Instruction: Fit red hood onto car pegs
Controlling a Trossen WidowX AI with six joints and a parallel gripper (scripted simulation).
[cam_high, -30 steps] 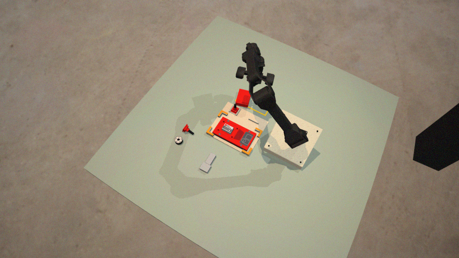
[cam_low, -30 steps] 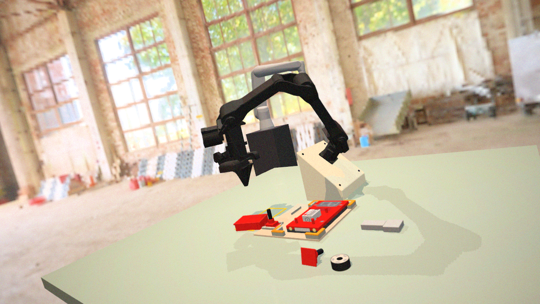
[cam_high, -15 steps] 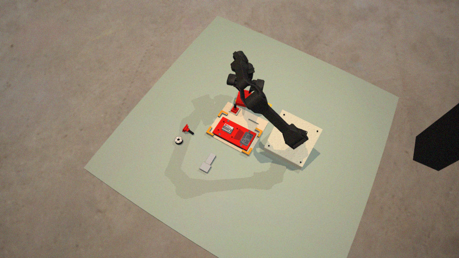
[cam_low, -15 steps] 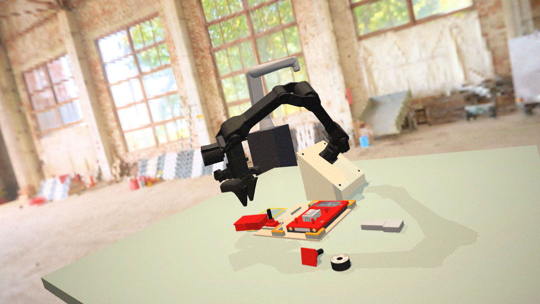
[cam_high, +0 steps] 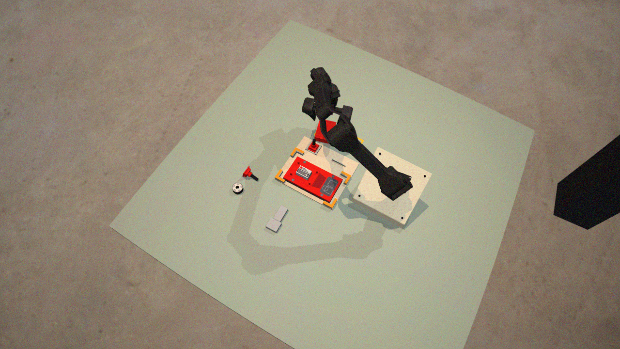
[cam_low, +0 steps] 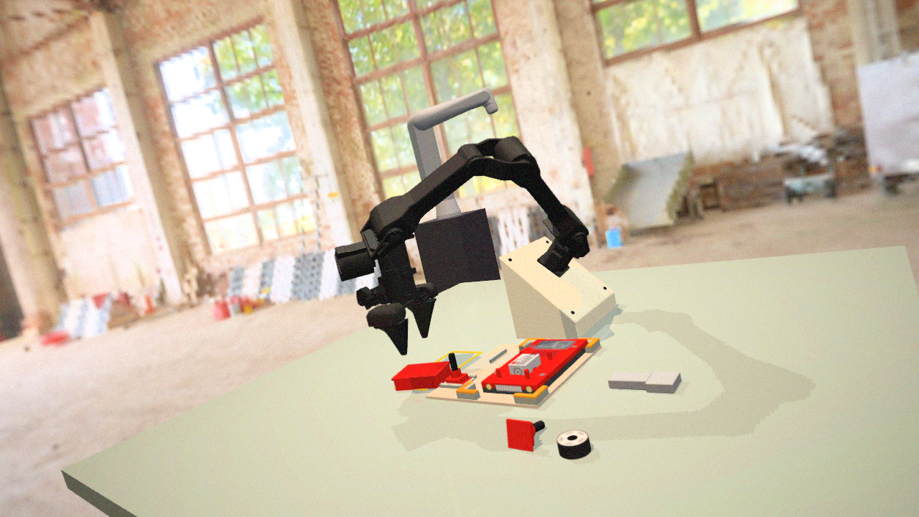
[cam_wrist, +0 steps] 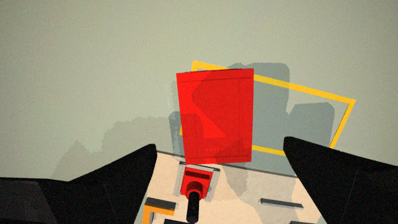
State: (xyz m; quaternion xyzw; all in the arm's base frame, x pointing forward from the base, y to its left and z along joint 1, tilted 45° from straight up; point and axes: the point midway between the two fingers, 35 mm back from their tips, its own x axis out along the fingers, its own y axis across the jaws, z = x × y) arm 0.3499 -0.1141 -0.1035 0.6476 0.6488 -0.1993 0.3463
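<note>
Right now the red hood is 6 cm below my gripper tip. Also, from my gripper tip: grey engine block 1 cm behind, 23 cm to the left, 5 cm below; wheel 19 cm ahead, 38 cm to the left, 7 cm below; black pin 1 cm ahead, 9 cm to the left, 4 cm below.
</note>
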